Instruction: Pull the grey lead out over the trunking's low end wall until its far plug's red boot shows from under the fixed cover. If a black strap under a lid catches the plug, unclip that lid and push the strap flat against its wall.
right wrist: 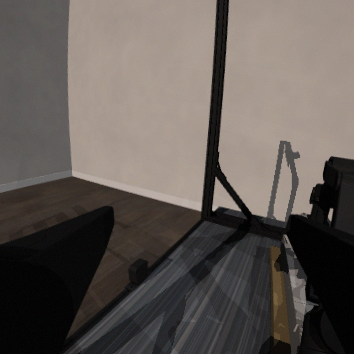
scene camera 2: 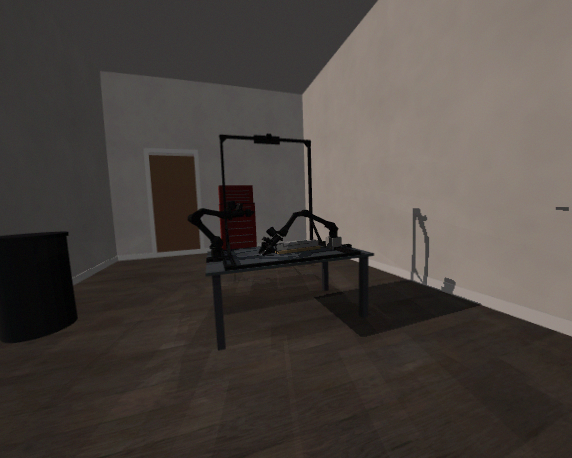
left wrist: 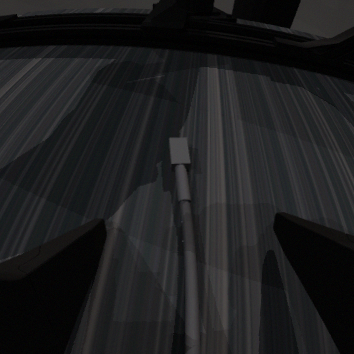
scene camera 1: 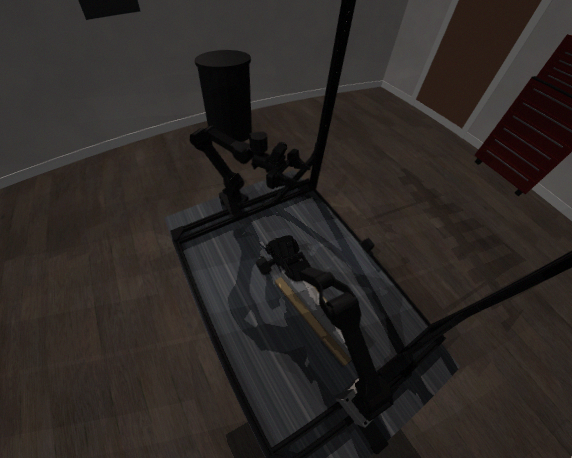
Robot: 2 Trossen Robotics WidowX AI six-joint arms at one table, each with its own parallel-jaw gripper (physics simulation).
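Seen in the pictures: left gripper, fingertip midpoint: (scene camera 2: pixel 260 254) (left wrist: pixel 190 224); right gripper, fingertip midpoint: (right wrist: pixel 202 219) (scene camera 1: pixel 304 175); left arm's base at its link origin: (right wrist: pixel 317 219) (scene camera 2: pixel 333 237) (scene camera 1: pixel 365 401); right arm's base at its link origin: (scene camera 2: pixel 216 257) (left wrist: pixel 192 9) (scene camera 1: pixel 234 198).
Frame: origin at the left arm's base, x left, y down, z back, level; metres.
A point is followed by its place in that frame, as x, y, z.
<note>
The grey lead (left wrist: pixel 190 270) @(-0.099, 0.091, -0.619) runs straight up the left wrist view, lying on the table between the finger sides and ending in a pale rectangular plug (left wrist: pixel 180 151) @(-0.096, 0.091, -0.689) beyond the fingertips. My left gripper (left wrist: pixel 190 224) @(-0.100, 0.093, -0.642) is open over the lead and holds nothing. My right gripper (right wrist: pixel 202 219) @(-0.256, -0.246, -0.660) is open and empty, raised over the upper end of the table in scene camera 1. The long trunking with its ochre side (scene camera 1: pixel 312 320) @(-0.054, 0.075, -0.300) (right wrist: pixel 280 300) @(-0.131, 0.075, -0.349) lies under my left arm, which hides part of it. Its lids cannot be told apart. No red boot or black strap can be made out.
A dark frame rail (scene camera 1: pixel 210 325) @(0.259, 0.080, -0.500) edges the table (scene camera 1: pixel 212 280) @(0.168, 0.099, -0.662). Uprights (scene camera 1: pixel 332 95) @(-0.506, -0.420, -0.822) (right wrist: pixel 215 105) @(-0.413, -0.367, 0.013) rise at its ends, and a small dark block (scene camera 1: pixel 367 245) @(-0.458, 0.057, -0.399) (right wrist: pixel 138 271) @(-0.461, 0.055, -0.418) sits at one long edge. A black bin (scene camera 1: pixel 225 95) and a red cabinet (scene camera 1: pixel 535 120) stand on the floor beyond.
</note>
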